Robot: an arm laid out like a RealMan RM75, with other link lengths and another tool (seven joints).
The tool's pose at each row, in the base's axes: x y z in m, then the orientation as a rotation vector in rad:
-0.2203 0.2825 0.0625 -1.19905 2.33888 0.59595
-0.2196 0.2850 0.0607 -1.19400 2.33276 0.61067
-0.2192 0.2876 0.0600 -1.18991 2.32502 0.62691
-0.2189 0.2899 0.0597 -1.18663 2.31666 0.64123
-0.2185 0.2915 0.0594 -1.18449 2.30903 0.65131
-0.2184 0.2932 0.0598 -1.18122 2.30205 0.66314
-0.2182 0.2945 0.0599 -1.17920 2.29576 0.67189
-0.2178 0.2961 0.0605 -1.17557 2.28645 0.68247
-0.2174 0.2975 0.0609 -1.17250 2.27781 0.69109
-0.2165 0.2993 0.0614 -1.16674 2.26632 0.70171
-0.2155 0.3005 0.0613 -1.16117 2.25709 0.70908
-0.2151 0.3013 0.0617 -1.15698 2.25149 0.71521
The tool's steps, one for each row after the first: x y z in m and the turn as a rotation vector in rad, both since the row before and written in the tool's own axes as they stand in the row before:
-0.0010 0.0004 0.0030 -0.00758 -0.00950 0.00274
-0.0015 0.0009 0.0021 -0.00876 -0.01048 0.00180
-0.0014 0.0009 0.0016 -0.00765 -0.01024 0.00070
-0.0010 0.0004 0.0013 -0.00522 -0.00847 -0.00043
-0.0013 0.0009 0.0007 -0.00621 -0.00872 0.00088
-0.0010 0.0005 0.0007 -0.00460 -0.00712 -0.00010
-0.0015 0.0006 0.0006 -0.00497 -0.01050 -0.00033
-0.0013 0.0005 0.0006 -0.00391 -0.00942 -0.00072
-0.0018 0.0003 0.0009 -0.00410 -0.01323 -0.00027
-0.0012 -0.0003 0.0010 -0.00220 -0.01093 0.00001
-0.0009 0.0002 0.0003 -0.00225 -0.00724 0.00083

